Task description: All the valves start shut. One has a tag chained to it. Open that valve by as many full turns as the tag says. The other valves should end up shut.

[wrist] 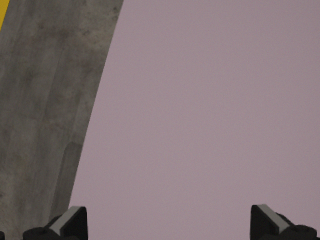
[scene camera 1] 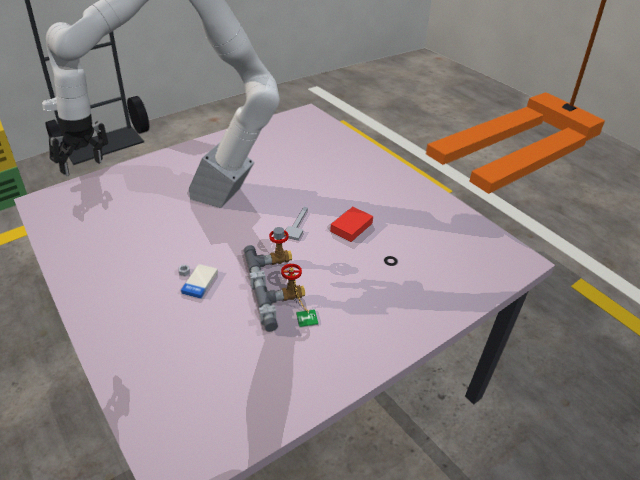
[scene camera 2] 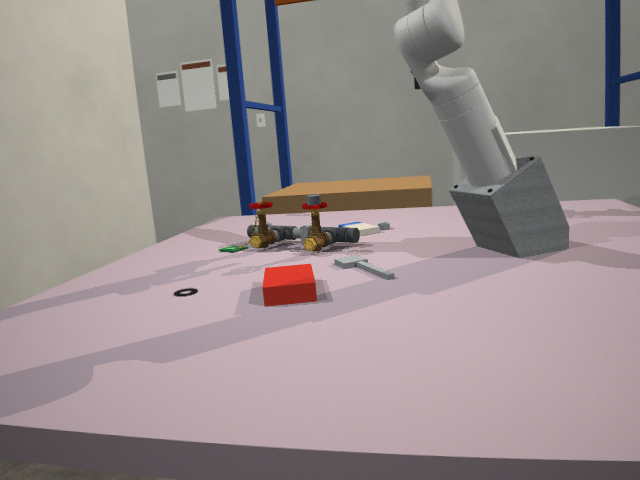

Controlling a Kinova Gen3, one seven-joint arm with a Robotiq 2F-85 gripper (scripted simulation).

Observation:
The pictures show: the gripper and a red block.

